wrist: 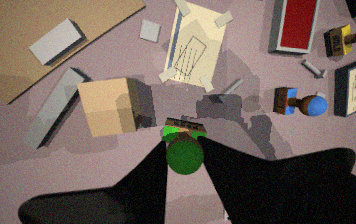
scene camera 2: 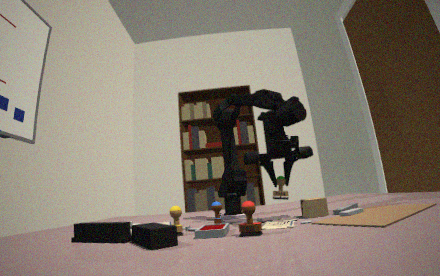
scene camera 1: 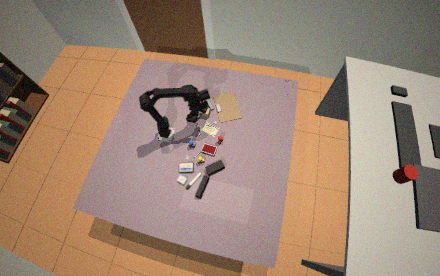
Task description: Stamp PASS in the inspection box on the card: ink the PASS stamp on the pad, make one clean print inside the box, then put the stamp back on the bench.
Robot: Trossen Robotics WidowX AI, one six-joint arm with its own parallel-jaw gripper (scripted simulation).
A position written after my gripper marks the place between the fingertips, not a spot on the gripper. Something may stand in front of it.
Note:
I see my gripper (scene camera 2: 281,186), a green-knobbed stamp (wrist: 184,154), a tan block (wrist: 112,107), a cardboard sheet (scene camera 2: 376,216) and a blue-knobbed stamp (wrist: 285,101).
My gripper shows as well in the wrist view (wrist: 181,143).

